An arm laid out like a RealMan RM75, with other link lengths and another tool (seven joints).
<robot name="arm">
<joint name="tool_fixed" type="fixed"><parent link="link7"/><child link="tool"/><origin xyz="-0.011 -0.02 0.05" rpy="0 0.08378 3.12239"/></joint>
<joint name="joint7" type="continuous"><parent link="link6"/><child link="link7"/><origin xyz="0 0 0.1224" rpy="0 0 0"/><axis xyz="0 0 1"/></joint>
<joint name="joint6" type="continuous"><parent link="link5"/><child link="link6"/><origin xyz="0 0 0" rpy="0 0 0"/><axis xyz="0 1 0"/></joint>
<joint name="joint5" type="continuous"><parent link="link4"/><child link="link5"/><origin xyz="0 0 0.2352" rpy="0 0 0"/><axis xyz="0 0 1"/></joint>
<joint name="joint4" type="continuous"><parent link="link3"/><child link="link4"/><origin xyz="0 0 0" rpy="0 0 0"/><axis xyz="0 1 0"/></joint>
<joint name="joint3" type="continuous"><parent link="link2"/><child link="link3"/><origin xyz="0 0 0.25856" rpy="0 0 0"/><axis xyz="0 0 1"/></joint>
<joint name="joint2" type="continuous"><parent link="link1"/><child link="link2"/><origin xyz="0 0 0" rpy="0 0 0"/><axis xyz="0 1 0"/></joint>
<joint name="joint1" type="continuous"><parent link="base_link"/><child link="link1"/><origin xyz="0 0 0.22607" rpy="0 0 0"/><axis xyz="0 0 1"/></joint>
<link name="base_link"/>
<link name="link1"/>
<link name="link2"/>
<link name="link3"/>
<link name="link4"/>
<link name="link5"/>
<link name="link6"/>
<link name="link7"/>
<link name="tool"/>
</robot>
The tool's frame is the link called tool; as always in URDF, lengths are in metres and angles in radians. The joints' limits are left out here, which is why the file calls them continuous.
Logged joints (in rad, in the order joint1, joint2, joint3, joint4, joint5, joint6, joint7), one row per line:
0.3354 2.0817 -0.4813 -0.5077 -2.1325 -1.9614 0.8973
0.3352 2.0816 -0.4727 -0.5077 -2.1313 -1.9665 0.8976
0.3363 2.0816 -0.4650 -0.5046 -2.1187 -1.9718 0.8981
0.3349 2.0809 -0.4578 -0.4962 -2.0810 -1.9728 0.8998
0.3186 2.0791 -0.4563 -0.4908 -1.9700 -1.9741 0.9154
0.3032 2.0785 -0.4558 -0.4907 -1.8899 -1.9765 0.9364
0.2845 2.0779 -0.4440 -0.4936 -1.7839 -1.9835 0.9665
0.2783 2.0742 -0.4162 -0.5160 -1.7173 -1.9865 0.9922
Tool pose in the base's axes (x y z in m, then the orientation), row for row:
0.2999 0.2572 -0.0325 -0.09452 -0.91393 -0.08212 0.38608
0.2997 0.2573 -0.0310 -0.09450 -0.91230 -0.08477 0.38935
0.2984 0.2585 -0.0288 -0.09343 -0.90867 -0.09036 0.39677
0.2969 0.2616 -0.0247 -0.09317 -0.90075 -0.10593 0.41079
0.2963 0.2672 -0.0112 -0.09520 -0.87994 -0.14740 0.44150
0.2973 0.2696 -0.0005 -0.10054 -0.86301 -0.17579 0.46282
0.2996 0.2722 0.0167 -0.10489 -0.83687 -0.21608 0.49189
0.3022 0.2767 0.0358 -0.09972 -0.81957 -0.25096 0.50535
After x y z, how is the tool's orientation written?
As a quaternion, x y z w.
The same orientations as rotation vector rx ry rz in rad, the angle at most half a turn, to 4 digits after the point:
-0.2407 -2.3271 -0.2091
-0.2403 -2.3194 -0.2155
-0.2367 -2.3022 -0.2289
-0.2345 -2.2673 -0.2666
-0.2363 -2.1841 -0.3659
-0.2472 -2.1216 -0.4322
-0.2546 -2.0311 -0.5244
-0.2406 -1.9774 -0.6055

